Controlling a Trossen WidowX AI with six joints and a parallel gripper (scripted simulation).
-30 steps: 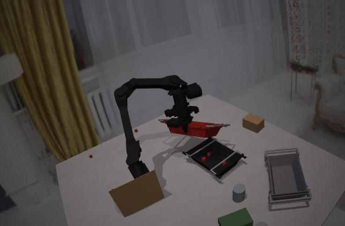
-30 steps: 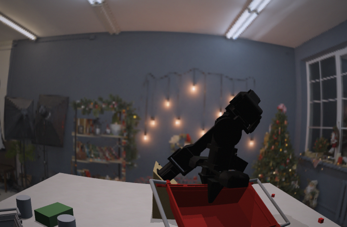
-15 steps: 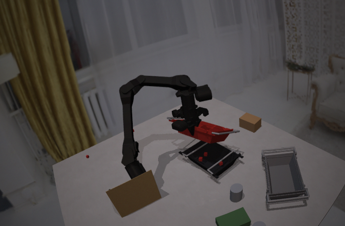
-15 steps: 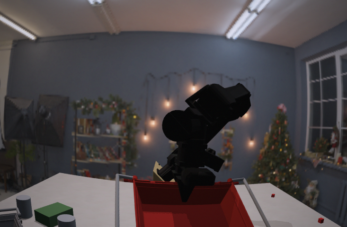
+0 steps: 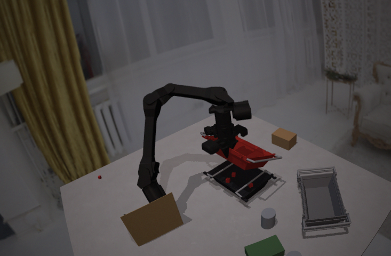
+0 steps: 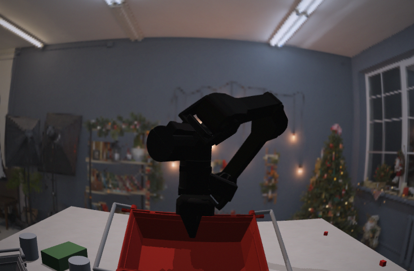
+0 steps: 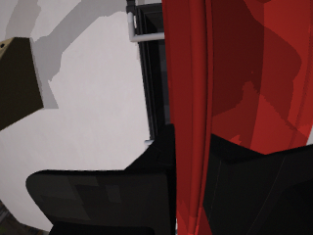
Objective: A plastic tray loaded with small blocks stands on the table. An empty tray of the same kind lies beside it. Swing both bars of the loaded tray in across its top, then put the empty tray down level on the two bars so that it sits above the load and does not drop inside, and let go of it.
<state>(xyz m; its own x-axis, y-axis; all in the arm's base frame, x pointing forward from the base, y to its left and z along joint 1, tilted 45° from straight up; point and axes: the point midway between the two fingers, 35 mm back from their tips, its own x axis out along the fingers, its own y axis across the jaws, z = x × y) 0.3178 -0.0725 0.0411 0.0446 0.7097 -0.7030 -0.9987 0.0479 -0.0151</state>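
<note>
The red tray is 70 mm ahead of my gripper tip. Also, from my gripper tip: tan box: 420 mm ahead, 150 mm below, 30 mm to the left; green block: 360 mm to the right, 160 mm below, 160 mm behind.
</note>
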